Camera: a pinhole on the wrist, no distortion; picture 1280 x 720 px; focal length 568.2 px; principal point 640.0 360.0 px. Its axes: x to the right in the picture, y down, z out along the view. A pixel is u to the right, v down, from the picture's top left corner.
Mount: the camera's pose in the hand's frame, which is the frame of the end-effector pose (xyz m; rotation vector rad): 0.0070 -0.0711 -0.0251 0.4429 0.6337 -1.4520
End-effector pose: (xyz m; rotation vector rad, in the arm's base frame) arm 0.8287 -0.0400 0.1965 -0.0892 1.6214 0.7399
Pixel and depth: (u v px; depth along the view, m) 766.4 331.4 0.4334
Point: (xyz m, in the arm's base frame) 1.2263 -0.2337 -0.0144
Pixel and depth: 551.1 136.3 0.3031
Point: 1.1668 -0.1268 0.1651
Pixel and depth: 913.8 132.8 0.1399
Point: 0.9725 -0.1990 0.1357
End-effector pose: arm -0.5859 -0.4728 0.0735 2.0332 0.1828 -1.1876
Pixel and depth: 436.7 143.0 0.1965
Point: -0.8002 -0.4779 -0.0218
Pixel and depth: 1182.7 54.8 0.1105
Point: -0.7112 -0.3029 -0.0187
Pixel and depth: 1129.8 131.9 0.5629
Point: -1.1284 0.0583 -0.2871
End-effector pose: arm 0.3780 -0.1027 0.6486 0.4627 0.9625 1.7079
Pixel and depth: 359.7 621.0 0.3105
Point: 0.6056 0.1948 0.6883
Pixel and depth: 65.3 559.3 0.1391
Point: 0.4989 0.0310 0.7000
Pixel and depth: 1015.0 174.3 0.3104
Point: 0.7252 -0.0732 0.3695
